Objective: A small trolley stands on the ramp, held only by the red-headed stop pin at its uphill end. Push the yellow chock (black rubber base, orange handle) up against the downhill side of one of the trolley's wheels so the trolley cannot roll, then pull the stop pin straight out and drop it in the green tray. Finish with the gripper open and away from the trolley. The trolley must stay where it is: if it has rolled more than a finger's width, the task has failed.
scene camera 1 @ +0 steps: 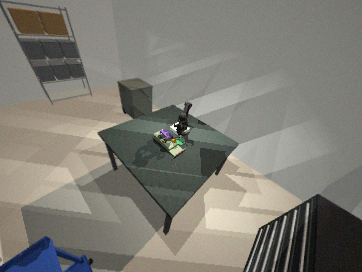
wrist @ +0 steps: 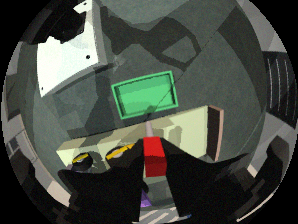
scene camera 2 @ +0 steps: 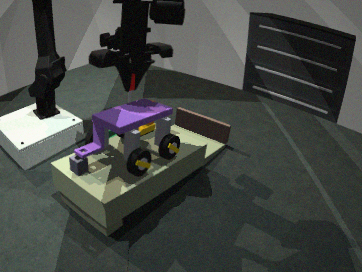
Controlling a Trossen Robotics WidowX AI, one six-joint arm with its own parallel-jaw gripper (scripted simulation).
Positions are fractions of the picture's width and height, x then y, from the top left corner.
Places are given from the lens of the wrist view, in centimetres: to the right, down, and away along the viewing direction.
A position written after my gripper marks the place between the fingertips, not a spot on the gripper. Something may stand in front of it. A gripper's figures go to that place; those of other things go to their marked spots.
my gripper (wrist: 0.51, 0.64): 0, 3, 10
red-headed stop pin (wrist: 0.52, 0.71): 0, 3, 6
brown end wall (wrist: 0.72, 0.51): 14, 1, 20
green tray (wrist: 0.52, 0.41): 1, -4, 22
The marked spots on the green tray and the red-headed stop pin are 17 cm apart.
